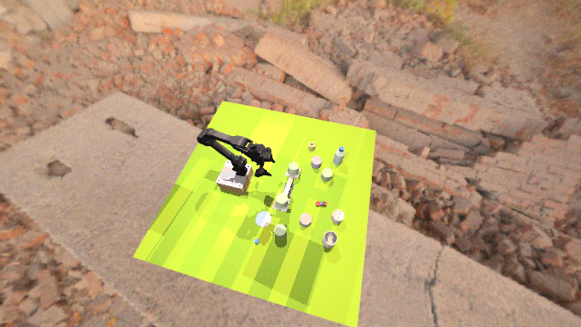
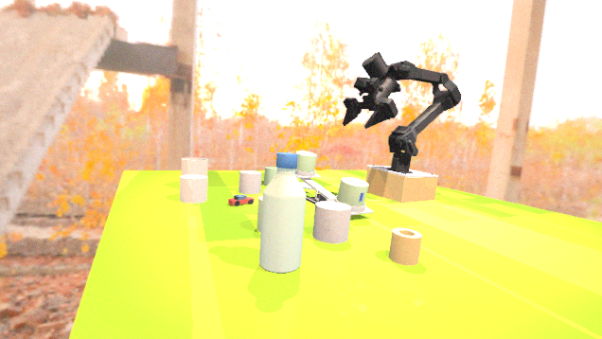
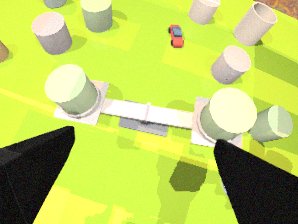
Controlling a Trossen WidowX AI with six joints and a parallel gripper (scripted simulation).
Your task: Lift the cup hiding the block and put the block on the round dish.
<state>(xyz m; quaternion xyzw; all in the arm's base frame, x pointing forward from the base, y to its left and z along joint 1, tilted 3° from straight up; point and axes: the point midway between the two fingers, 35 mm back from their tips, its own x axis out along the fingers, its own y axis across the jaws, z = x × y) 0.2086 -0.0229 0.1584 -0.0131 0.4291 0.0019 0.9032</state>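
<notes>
Now: gripper tip 190 mm above the pale grey-green block, 110 mm to the right of it and 100 mm short of it. From my gripper tip the other things lie so: balance beam 200 mm below, 90 mm ahead, 20 mm to the right; small red toy car 320 mm ahead, 220 mm below, 80 mm to the right; pale blue round dish 240 mm to the right, 230 mm below, 30 mm behind.
</notes>
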